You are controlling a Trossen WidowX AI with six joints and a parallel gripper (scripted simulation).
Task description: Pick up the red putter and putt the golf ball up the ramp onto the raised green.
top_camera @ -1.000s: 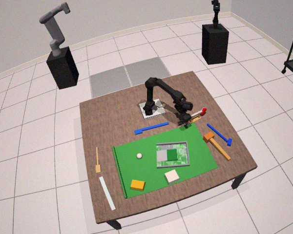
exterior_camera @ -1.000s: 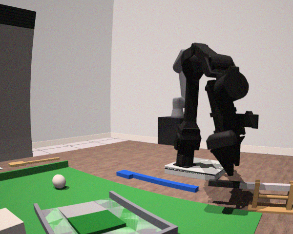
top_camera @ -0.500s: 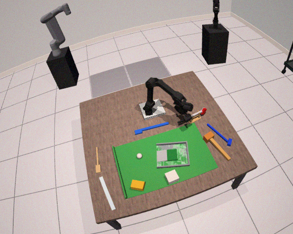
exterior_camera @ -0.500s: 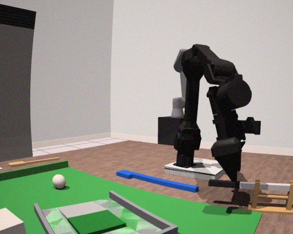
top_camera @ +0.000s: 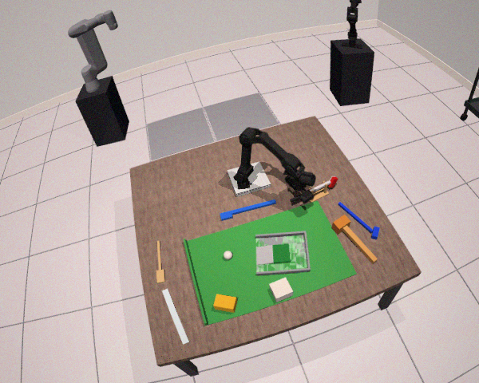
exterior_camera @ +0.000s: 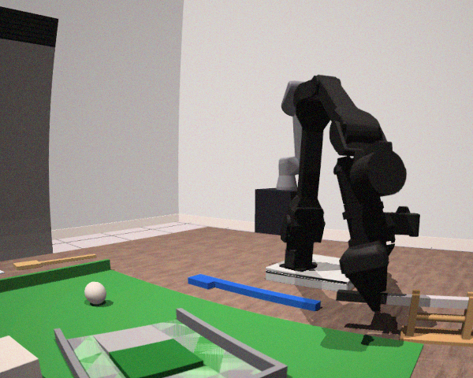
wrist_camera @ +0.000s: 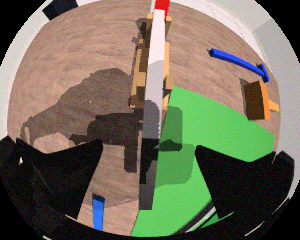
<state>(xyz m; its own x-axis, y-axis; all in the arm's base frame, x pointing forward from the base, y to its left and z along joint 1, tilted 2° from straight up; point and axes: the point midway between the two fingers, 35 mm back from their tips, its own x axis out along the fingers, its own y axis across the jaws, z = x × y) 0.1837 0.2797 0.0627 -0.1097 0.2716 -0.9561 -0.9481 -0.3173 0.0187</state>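
Now: gripper tip 80 mm to the right of the red putter and 30 mm past it. Also, from my gripper tip: white golf ball 420 mm to the right, 250 mm ahead, 30 mm below; then blue putter 270 mm to the left, 190 mm ahead, 40 mm below; then wooden rack 90 mm to the left, 30 mm behind, 20 mm below.
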